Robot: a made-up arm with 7 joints. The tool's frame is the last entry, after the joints.
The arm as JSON. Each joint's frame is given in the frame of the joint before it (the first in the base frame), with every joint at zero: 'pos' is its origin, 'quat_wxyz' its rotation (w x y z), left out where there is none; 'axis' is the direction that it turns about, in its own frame. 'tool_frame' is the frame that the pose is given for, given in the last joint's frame.
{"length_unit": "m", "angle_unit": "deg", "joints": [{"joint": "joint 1", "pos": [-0.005, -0.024, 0.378], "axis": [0.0, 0.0, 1.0]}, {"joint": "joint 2", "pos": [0.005, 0.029, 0.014], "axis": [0.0, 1.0, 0.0]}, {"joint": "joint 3", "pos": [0.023, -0.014, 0.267], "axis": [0.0, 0.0, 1.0]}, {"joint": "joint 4", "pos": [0.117, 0.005, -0.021], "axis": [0.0, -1.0, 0.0]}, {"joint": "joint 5", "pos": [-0.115, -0.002, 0.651], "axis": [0.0, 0.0, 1.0]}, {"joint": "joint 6", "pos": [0.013, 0.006, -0.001], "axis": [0.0, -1.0, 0.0]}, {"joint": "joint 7", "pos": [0.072, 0.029, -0.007], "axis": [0.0, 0.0, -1.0]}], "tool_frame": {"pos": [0.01, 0.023, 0.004], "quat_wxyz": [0.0, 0.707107, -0.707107, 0.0]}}
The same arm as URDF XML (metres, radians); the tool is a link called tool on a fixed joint. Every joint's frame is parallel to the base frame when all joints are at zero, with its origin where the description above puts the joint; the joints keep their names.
<robot name="arm">
  <joint name="joint 1" type="continuous">
    <parent link="base_link"/>
    <child link="link1"/>
    <origin xyz="-0.005 -0.024 0.378" rpy="0 0 0"/>
    <axis xyz="0 0 1"/>
  </joint>
  <joint name="joint 2" type="continuous">
    <parent link="link1"/>
    <child link="link2"/>
    <origin xyz="0.005 0.029 0.014" rpy="0 0 0"/>
    <axis xyz="0 1 0"/>
  </joint>
  <joint name="joint 3" type="continuous">
    <parent link="link2"/>
    <child link="link3"/>
    <origin xyz="0.023 -0.014 0.267" rpy="0 0 0"/>
    <axis xyz="0 0 1"/>
  </joint>
  <joint name="joint 4" type="continuous">
    <parent link="link3"/>
    <child link="link4"/>
    <origin xyz="0.117 0.005 -0.021" rpy="0 0 0"/>
    <axis xyz="0 -1 0"/>
  </joint>
  <joint name="joint 5" type="continuous">
    <parent link="link4"/>
    <child link="link5"/>
    <origin xyz="-0.115 -0.002 0.651" rpy="0 0 0"/>
    <axis xyz="0 0 1"/>
  </joint>
  <joint name="joint 6" type="continuous">
    <parent link="link5"/>
    <child link="link6"/>
    <origin xyz="0.013 0.006 -0.001" rpy="0 0 0"/>
    <axis xyz="0 -1 0"/>
  </joint>
  <joint name="joint 7" type="continuous">
    <parent link="link6"/>
    <child link="link7"/>
    <origin xyz="0.072 0.029 -0.007" rpy="0 0 0"/>
    <axis xyz="0 0 -1"/>
  </joint>
  <joint name="tool_fixed" type="fixed">
    <parent link="link7"/>
    <child link="tool"/>
    <origin xyz="0.01 0.023 0.004" rpy="3.1416 0 -1.5708"/>
  </joint>
  <link name="base_link"/>
  <link name="link1"/>
  <link name="link2"/>
  <link name="link3"/>
  <link name="link4"/>
  <link name="link5"/>
  <link name="link6"/>
  <link name="link7"/>
  <link name="tool"/>
</robot>

